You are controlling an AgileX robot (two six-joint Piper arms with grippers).
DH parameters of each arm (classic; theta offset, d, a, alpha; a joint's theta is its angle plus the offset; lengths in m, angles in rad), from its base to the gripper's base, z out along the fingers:
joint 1: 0 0.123 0 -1.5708
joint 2: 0.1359 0 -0.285 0
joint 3: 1.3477 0 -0.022 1.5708
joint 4: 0 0.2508 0 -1.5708
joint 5: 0 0 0.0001 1.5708
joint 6: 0 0.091 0 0
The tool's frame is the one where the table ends.
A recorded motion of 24 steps. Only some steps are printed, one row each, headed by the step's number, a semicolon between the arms.
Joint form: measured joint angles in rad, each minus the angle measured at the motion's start. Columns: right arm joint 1, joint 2, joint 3, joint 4, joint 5, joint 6; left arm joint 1, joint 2, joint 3, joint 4, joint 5, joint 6.
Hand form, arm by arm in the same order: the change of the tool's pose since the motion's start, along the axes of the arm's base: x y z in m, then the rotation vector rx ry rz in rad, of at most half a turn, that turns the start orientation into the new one. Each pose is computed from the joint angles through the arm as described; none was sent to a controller.
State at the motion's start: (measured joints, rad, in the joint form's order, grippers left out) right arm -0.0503 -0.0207 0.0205 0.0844 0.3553 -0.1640; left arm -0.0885 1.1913 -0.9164 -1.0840 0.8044 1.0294
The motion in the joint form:
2: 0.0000 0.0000 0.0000 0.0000 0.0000 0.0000; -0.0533 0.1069 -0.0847 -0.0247 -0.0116 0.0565
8: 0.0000 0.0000 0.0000 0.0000 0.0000 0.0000; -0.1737 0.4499 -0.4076 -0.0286 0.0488 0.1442
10: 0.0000 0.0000 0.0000 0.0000 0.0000 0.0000; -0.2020 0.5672 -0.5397 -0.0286 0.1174 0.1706
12: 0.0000 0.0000 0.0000 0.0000 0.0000 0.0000; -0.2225 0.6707 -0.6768 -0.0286 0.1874 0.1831
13: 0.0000 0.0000 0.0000 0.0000 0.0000 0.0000; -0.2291 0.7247 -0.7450 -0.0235 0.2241 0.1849
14: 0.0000 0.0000 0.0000 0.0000 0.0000 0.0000; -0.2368 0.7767 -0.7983 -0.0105 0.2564 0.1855
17: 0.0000 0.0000 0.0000 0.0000 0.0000 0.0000; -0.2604 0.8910 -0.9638 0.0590 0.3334 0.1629
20: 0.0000 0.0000 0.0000 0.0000 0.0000 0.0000; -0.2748 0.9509 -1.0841 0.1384 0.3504 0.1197
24: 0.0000 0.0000 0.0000 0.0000 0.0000 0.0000; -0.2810 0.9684 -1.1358 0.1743 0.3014 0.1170
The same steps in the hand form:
2: 0.0000 0.0000 0.0000 0.0000 0.0000 0.0000; 0.0246 -0.0165 0.0005 0.0105 -0.0205 -0.0642
8: 0.0000 0.0000 0.0000 0.0000 0.0000 0.0000; 0.0987 -0.0737 -0.0095 0.0425 -0.0383 -0.2777
10: 0.0000 0.0000 0.0000 0.0000 0.0000 0.0000; 0.1204 -0.0944 -0.0144 0.0409 -0.0434 -0.3784
12: 0.0000 0.0000 0.0000 0.0000 0.0000 0.0000; 0.1389 -0.1122 -0.0159 0.0315 -0.0564 -0.4659
13: 0.0000 0.0000 0.0000 0.0000 0.0000 0.0000; 0.1484 -0.1197 -0.0191 0.0306 -0.0564 -0.5066
14: 0.0000 0.0000 0.0000 0.0000 0.0000 0.0000; 0.1563 -0.1267 -0.0271 0.0388 -0.0447 -0.5456
17: 0.0000 0.0000 0.0000 0.0000 0.0000 0.0000; 0.1729 -0.1436 -0.0360 0.0886 -0.0457 -0.6350
20: 0.0000 0.0000 0.0000 0.0000 0.0000 0.0000; 0.1842 -0.1516 -0.0352 0.1507 -0.0672 -0.6466
24: 0.0000 0.0000 0.0000 0.0000 0.0000 0.0000; 0.1923 -0.1544 -0.0300 0.1856 -0.1286 -0.6087

